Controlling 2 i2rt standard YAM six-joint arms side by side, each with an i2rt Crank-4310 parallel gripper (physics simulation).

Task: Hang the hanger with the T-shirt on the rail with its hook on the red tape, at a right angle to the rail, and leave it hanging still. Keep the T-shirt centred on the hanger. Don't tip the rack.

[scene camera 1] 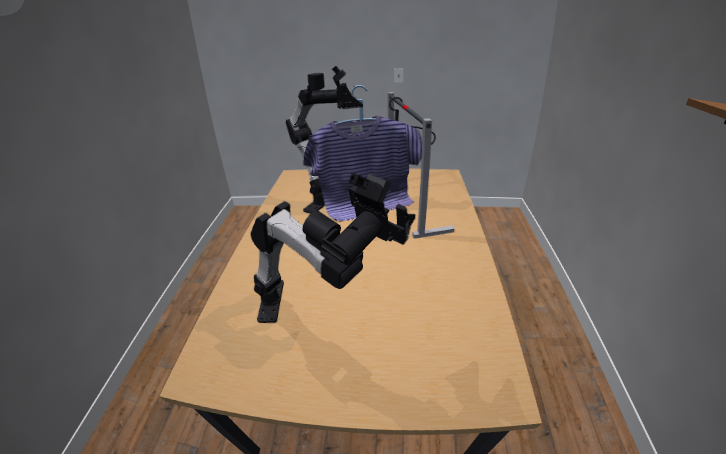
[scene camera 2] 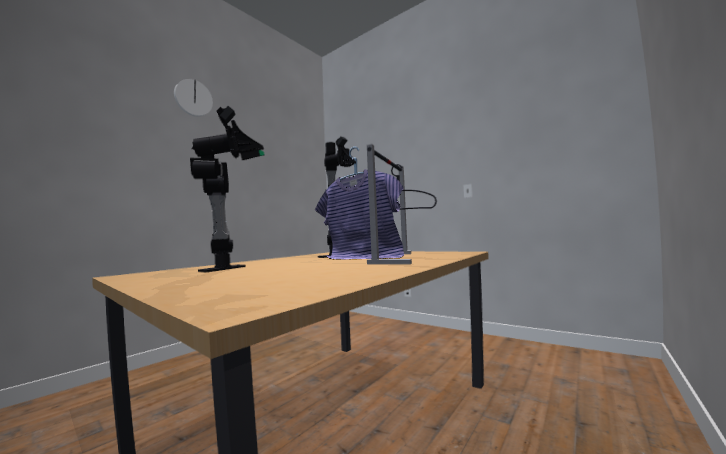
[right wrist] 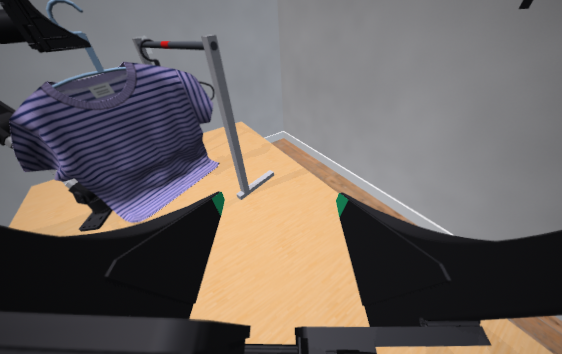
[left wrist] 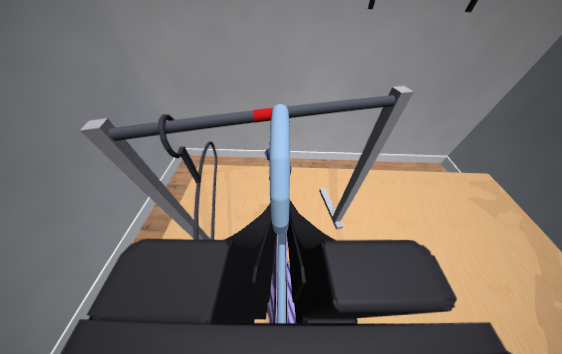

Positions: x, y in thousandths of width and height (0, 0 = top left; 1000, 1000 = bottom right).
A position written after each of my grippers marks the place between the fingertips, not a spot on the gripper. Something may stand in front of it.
my right gripper: scene camera 1 550, 459; scene camera 2 363, 331; right wrist 499, 552; not seen in the left wrist view (out of frame)
grey rack: scene camera 1 589, 272; scene camera 2 512, 338; right wrist 373, 126; left wrist 700, 298
